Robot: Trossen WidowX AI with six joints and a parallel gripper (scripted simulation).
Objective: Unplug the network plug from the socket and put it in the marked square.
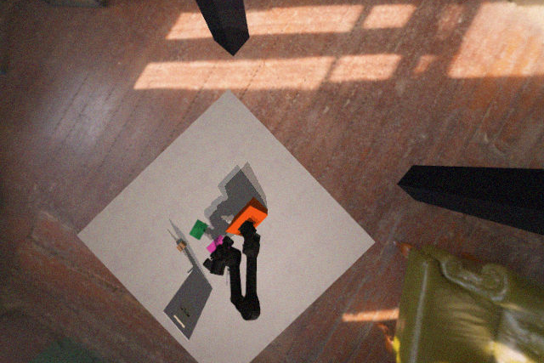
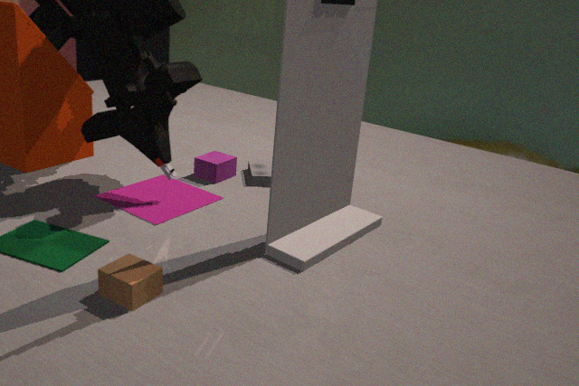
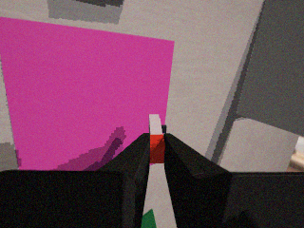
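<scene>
My gripper tip is now 50 mm above the flat magenta square and 10 mm past it. The rest, counted from my gripper tip: grey piece (180 mm to the left, 80 mm ahead, 40 mm below); flat green square (170 mm to the right, 50 mm below, 10 mm behind); network plug (right at my gripper tip).
</scene>
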